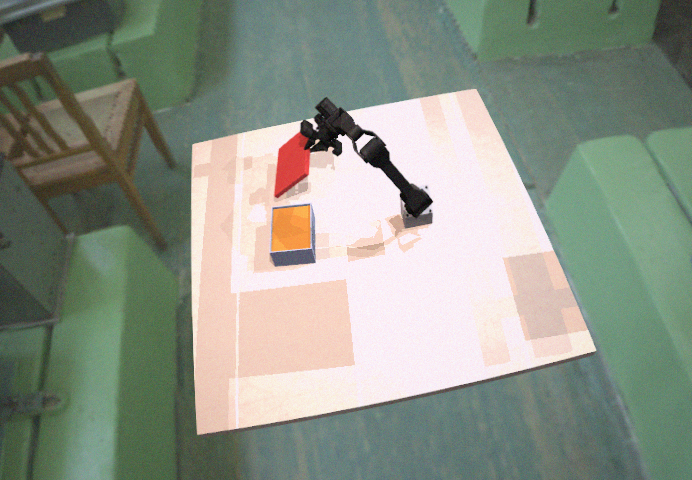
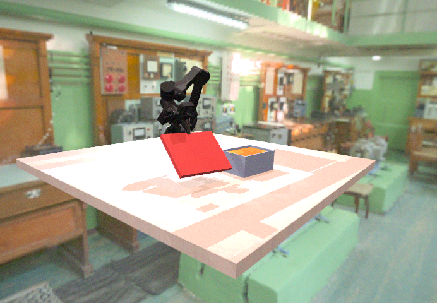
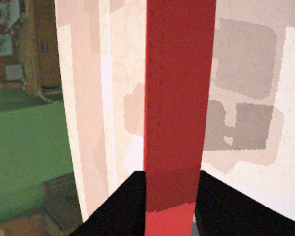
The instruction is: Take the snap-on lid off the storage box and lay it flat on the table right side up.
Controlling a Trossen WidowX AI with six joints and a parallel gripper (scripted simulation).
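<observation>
Right now the flat red lid is 60 mm ahead of my gripper tip, 20 mm to the right of it and 50 mm below it. Round my gripper tip: grey-blue storage box: 130 mm ahead, 270 mm to the left, 130 mm below.
</observation>
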